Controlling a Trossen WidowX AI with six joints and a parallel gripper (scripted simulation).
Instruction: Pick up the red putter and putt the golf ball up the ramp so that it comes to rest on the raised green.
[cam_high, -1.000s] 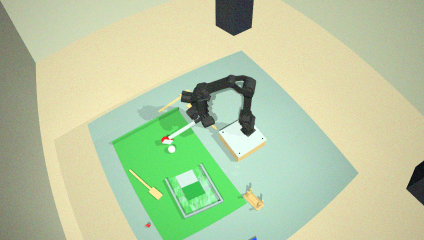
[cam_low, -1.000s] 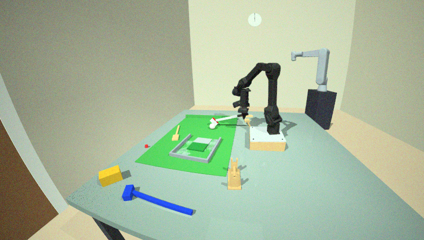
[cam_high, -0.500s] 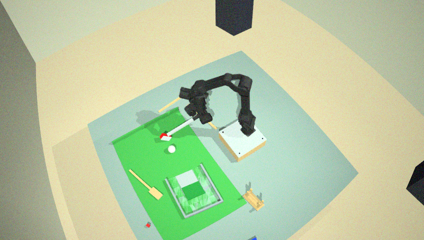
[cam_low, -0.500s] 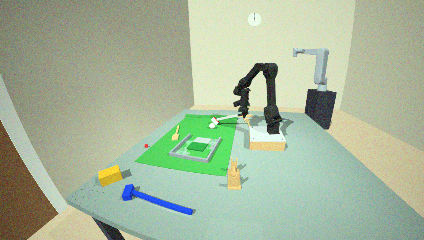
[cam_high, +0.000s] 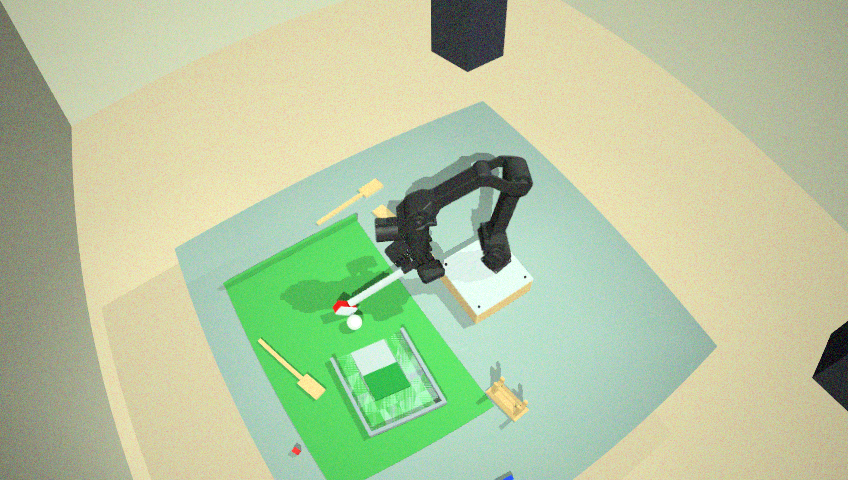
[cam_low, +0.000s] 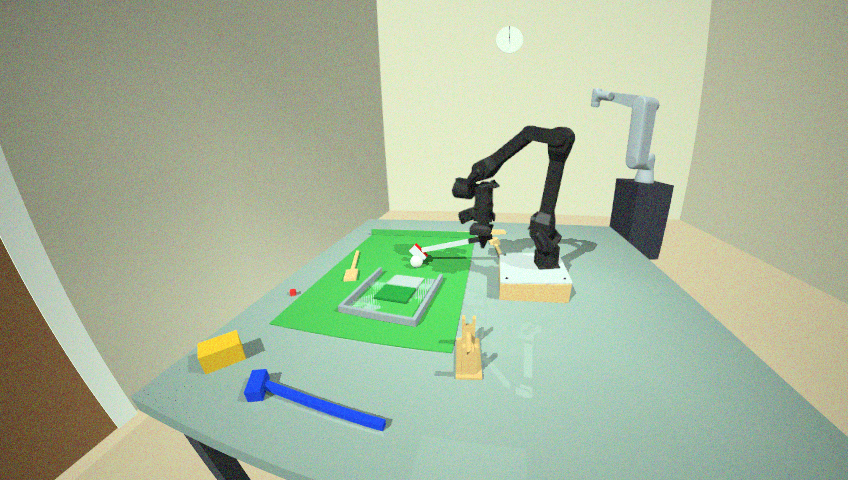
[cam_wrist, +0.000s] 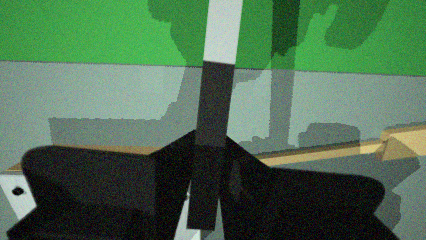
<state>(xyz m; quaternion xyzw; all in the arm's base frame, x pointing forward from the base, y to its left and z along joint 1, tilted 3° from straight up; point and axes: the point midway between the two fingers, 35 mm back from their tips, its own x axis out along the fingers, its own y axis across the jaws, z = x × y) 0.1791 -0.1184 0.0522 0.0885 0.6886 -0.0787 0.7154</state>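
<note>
The red putter is 120 mm ahead of my gripper tip and 20 mm to the right of it. Also, from my gripper tip: grey frame 270 mm ahead, 200 mm to the left, 70 mm below; then white golf ball 220 mm ahead, 50 mm below; then green mat 290 mm ahead, 70 mm below, 20 mm to the left.
</note>
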